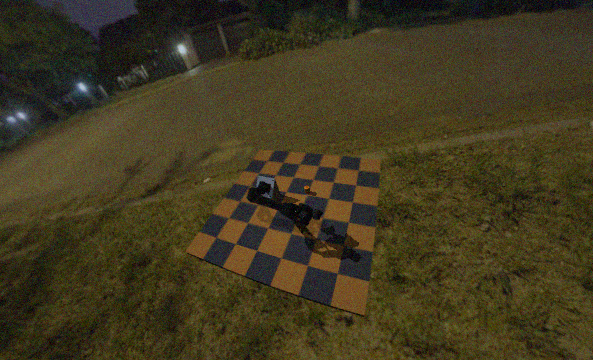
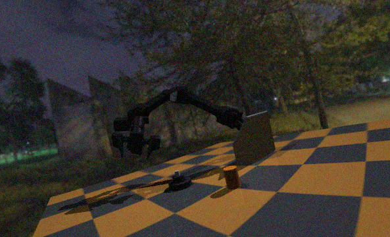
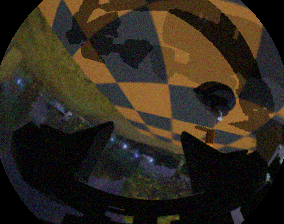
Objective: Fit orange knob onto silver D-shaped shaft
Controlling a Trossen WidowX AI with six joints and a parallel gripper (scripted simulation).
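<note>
My gripper tip is now 170 mm past the orange knob, 270 mm to the right of it and 100 mm above it. Round my gripper tip: round pedestal 120 mm behind, 60 mm to the left, 110 mm below.
</note>
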